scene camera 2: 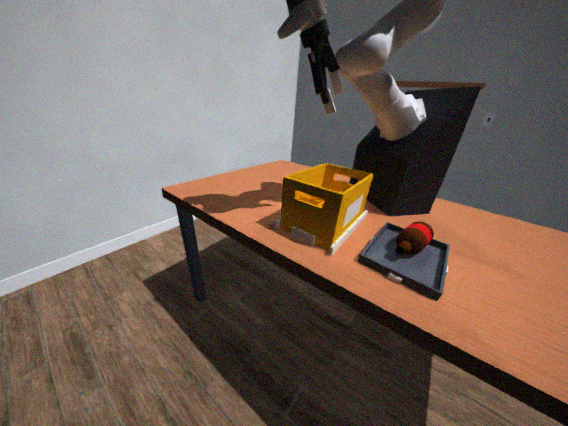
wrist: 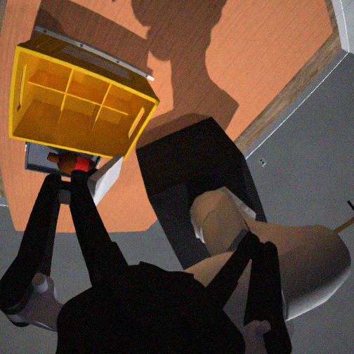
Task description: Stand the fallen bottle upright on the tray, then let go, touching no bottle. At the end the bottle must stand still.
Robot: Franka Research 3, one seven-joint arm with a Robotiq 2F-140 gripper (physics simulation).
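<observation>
A brown bottle with a red band lies on its side on the dark grey tray. In scene camera 2 its neck points toward the table's front edge and its red part lies near the back rim. My gripper is open and empty, high above the table, above and behind the crate and well apart from the bottle. In the wrist view one finger reaches in front of the tray and hides part of it, close beside the bottle's red end in the picture.
A yellow crate with inner dividers stands on the wooden table, beside the tray and taller than it. A dark pedestal carries the arm behind them. The table's front edge runs past the tray.
</observation>
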